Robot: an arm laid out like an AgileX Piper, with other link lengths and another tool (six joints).
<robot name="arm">
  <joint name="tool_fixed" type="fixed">
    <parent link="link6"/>
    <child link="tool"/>
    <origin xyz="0.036 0.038 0.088" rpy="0 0.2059 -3.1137"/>
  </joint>
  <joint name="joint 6" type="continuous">
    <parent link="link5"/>
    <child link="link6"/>
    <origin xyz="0 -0.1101 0" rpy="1.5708 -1.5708 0"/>
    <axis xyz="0 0 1"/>
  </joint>
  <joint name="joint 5" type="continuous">
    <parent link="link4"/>
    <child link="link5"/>
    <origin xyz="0 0 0" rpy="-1.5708 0 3.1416"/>
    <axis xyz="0 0 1"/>
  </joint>
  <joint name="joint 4" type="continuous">
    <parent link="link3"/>
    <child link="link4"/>
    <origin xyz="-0.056 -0.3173 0" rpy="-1.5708 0 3.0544"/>
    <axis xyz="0 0 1"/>
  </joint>
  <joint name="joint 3" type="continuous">
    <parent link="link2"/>
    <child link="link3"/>
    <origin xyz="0.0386 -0.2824 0" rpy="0 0 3.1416"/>
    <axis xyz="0 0 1"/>
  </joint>
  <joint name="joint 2" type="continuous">
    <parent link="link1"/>
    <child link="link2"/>
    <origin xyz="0 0 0" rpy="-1.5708 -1.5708 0"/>
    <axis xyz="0 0 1"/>
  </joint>
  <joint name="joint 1" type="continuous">
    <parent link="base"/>
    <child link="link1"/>
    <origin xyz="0 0 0.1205" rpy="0 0 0"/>
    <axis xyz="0 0 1"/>
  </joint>
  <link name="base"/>
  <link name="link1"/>
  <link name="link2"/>
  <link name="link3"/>
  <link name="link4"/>
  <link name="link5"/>
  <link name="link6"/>
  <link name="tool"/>
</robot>
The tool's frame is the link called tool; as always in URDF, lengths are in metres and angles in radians. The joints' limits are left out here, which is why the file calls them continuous.
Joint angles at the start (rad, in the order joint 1, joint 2, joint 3, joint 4, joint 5, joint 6):
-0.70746, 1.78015, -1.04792, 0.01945, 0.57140, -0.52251
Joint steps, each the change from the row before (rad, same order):
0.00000, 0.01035, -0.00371, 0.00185, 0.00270, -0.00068
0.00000, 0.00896, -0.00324, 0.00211, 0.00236, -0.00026
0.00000, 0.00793, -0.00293, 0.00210, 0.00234, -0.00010
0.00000, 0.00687, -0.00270, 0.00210, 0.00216, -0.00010
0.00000, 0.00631, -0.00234, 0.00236, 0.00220, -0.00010
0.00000, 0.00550, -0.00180, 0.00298, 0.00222, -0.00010
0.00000, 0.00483, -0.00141, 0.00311, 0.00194, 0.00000
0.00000, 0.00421, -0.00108, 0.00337, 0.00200, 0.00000
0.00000, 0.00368, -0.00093, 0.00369, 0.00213, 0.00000
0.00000, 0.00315, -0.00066, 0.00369, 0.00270, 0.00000
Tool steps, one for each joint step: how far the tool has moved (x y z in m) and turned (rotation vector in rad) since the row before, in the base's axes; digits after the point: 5 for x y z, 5 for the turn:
0.00011, 0.00016, -0.00353, 0.00703, 0.00626, -0.00043
0.00013, 0.00017, -0.00302, 0.00648, 0.00509, -0.00100
0.00011, 0.00018, -0.00267, 0.00603, 0.00450, -0.00115
0.00014, 0.00016, -0.00225, 0.00537, 0.00373, -0.00116
0.00009, 0.00024, -0.00212, 0.00542, 0.00348, -0.00132
0.00004, 0.00035, -0.00191, 0.00563, 0.00297, -0.00171
0.00003, 0.00038, -0.00172, 0.00536, 0.00247, -0.00189
0.00000, 0.00044, -0.00154, 0.00536, 0.00216, -0.00206
0.00001, 0.00048, -0.00135, 0.00539, 0.00181, -0.00226
-0.00010, 0.00058, -0.00124, 0.00560, 0.00203, -0.00224

